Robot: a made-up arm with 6 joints.
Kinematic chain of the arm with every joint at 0, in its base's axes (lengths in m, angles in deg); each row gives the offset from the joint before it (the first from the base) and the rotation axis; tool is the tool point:
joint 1: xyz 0 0 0.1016 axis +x
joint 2: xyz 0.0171 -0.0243 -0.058 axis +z
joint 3: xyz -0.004 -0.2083 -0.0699 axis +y
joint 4: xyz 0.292 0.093 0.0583 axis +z
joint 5: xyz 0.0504 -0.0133 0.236 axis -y
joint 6: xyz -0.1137 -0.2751 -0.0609 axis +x
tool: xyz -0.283 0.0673 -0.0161
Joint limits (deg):
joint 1: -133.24..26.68
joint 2: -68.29..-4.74
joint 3: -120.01..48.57
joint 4: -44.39..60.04
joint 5: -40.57..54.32
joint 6: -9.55..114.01
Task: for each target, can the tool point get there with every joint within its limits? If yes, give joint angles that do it. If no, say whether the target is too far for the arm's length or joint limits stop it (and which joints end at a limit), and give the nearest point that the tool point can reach.
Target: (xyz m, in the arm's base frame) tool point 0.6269 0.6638 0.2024
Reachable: no: joint limits stop it (at a limit: joint 1, joint 2, joint 4, joint 5, joint 6) | nearest point 0.5134 0.6086 0.2790 | short by 0.148 m
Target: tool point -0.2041 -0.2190 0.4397
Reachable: yes | joints -58.68 -17.35 -37.01 4.19 22.55 104.19
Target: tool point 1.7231 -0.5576 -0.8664
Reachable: no: too far | nearest point 0.6737 -0.4634 -0.2221 | short by 1.235 m
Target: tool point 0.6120 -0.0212 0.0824
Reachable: no: joint limits stop it (at a limit: joint 1, joint 2, joint 3, joint 4, joint 5) | nearest point 0.3566 -0.2382 0.2773 | short by 0.388 m
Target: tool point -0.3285 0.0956 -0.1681
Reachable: yes | joints -5.48 -61.91 -95.09 -14.99 -10.56 5.21
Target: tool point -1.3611 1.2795 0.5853
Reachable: no: too far | nearest point -0.6315 0.4732 0.2805 | short by 1.129 m
